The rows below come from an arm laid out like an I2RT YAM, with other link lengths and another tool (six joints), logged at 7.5 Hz.
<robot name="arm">
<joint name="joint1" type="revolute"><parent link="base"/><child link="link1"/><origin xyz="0 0 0.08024" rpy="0 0 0"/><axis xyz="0 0 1"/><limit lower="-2.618" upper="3.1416"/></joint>
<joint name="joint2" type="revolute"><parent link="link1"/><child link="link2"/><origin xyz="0.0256 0.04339 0.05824" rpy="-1.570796 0 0"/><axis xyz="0 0 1"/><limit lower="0" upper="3.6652"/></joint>
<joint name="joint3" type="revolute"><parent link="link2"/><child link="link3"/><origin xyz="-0.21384 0 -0.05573" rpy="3.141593 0 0"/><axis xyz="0 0 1"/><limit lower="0" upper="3.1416"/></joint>
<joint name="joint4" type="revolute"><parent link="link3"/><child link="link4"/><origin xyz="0.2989 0.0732 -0.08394" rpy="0 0 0"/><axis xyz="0 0 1"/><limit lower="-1.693" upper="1.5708"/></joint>
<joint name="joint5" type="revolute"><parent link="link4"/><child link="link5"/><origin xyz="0.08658 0.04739 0.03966" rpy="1.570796 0 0"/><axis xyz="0 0 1"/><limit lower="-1.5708" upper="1.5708"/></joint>
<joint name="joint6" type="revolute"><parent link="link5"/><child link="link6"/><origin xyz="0.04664 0 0.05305" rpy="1.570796 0 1.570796"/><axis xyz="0 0 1"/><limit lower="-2.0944" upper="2.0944"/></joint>
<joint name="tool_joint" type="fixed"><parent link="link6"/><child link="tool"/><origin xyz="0.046 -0.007 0.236" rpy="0 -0.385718 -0.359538"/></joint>
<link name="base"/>
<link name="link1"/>
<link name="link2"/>
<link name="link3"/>
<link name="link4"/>
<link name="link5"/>
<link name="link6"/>
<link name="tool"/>
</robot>
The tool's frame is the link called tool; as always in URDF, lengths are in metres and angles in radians.
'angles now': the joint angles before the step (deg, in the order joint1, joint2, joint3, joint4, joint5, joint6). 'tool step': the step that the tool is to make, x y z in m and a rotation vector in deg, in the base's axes. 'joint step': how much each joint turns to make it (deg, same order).
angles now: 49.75, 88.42, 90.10, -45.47, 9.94, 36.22
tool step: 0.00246, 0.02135, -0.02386, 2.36, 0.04, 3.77
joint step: -0.88, -0.79, -6.42, 7.66, -4.48, -2.02
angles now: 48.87, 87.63, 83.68, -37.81, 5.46, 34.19
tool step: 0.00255, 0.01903, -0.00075, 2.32, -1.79, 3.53
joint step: -0.35, -0.88, -3.52, 5.72, -3.09, -2.37
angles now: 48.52, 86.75, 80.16, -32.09, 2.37, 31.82
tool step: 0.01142, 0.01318, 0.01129, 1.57, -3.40, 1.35
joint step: -0.01, 0.26, -1.06, 4.82, -0.18, -2.02
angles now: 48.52, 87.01, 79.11, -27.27, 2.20, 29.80
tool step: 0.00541, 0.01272, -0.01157, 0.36, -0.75, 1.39
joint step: 0.00, 2.02, -0.97, 3.79, -0.96, -1.06
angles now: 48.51, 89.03, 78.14, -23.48, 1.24, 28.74
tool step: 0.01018, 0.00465, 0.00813, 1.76, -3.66, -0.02
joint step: 0.01, -1.13, -3.51, 6.16, 0.87, -1.32
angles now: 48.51, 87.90, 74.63, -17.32, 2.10, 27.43
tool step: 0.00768, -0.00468, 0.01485, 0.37, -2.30, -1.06
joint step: -0.08, -0.97, -0.27, 1.14, 1.58, -0.80
